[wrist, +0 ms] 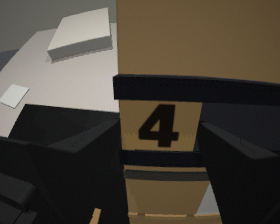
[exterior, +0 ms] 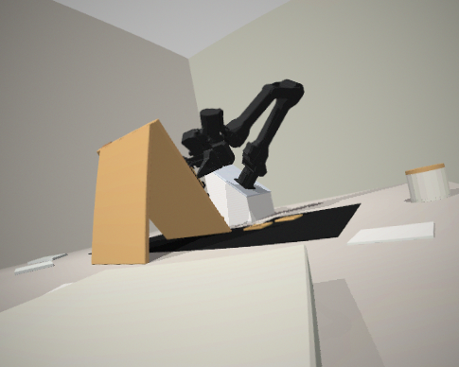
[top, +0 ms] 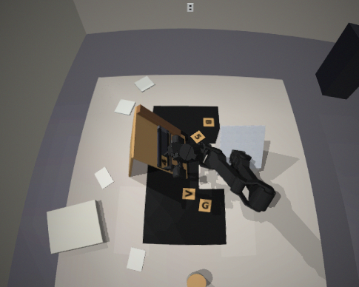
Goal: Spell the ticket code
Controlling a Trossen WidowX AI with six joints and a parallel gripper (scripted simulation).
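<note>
My gripper tip is 100 mm to the left of the white ticket, 80 mm above it and 30 mm past it. The rest, counted from my gripper tip: black mat (160 mm below, 130 mm behind, 60 mm to the right); tile marked 4 (right at my gripper tip); v tile (150 mm below, 120 mm behind, 90 mm to the left).
</note>
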